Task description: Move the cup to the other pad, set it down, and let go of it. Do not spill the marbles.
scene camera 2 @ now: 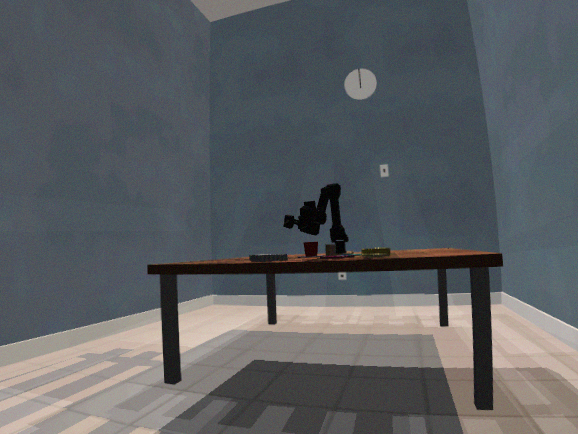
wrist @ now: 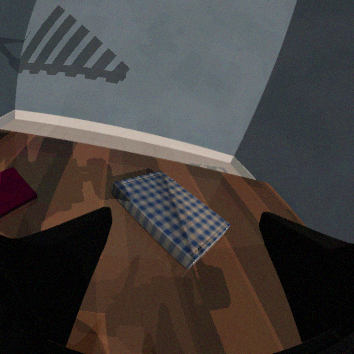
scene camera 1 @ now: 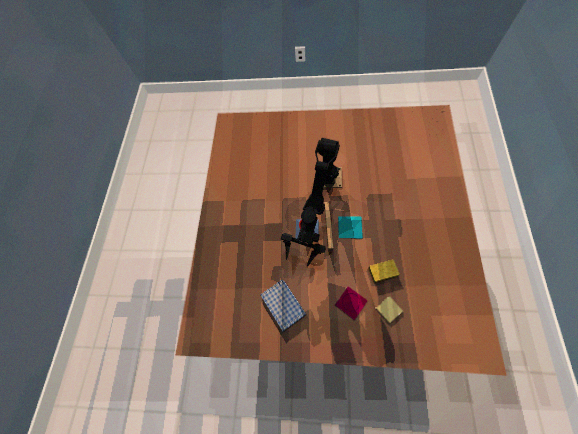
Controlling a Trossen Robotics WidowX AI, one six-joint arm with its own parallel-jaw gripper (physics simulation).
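Where they show: gripper, between the fingertips: (scene camera 2: 291,227) (wrist: 187,218) (scene camera 1: 296,263); arm's base, origin of its link: (scene camera 2: 340,252) (scene camera 1: 328,177).
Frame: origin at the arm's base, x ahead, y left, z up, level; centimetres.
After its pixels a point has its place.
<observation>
The red cup (scene camera 1: 301,224) @(y -12.2, x 27.5, z 4.2 cm) (scene camera 2: 311,248) @(y -8.3, x 31.5, z 3.2 cm) stands upright on the table at the blue pad (scene camera 1: 299,233). In scene camera 1 the arm hides most of the cup and part of the pad; the marbles are hidden. The teal pad (scene camera 1: 354,232) @(y 12.5, x 28.8, z -0.7 cm) lies to the right, beyond a low wooden bar (scene camera 1: 328,226) @(y 0.3, x 28.3, z 4.8 cm) (scene camera 2: 330,249) @(y 2.2, x 35.5, z 2.3 cm). My gripper (scene camera 1: 298,261) @(y -12.5, x 48.0, z 13.1 cm) (scene camera 2: 300,226) @(y -12.5, x 48.0, z 13.1 cm) (wrist: 187,218) @(y -12.5, x 48.0, z 13.1 cm) is open and empty, with its fingers spread wide. It is above the table, higher than the cup, and its fingertips reach past the cup toward the front. The cup does not show in the wrist view.
A blue-checked flat block (scene camera 1: 283,306) @(y -18.1, x 64.4, z 1.5 cm) (scene camera 2: 268,257) @(y -14.6, x 71.9, z 0.4 cm) (wrist: 172,215) @(y -17.9, x 60.8, z 1.5 cm) lies toward the front left. A magenta piece (scene camera 1: 351,303) @(y 10.7, x 61.2, z -0.2 cm) (wrist: 14,191) @(y 7.7, x 61.5, z -0.2 cm), a yellow block (scene camera 1: 384,270) @(y 24.7, x 46.8, z 2.0 cm) (scene camera 2: 375,251) @(y 25.0, x 50.4, z 0.8 cm) and a pale yellow block (scene camera 1: 389,310) @(y 26.2, x 63.1, z 0.0 cm) lie toward the front right.
</observation>
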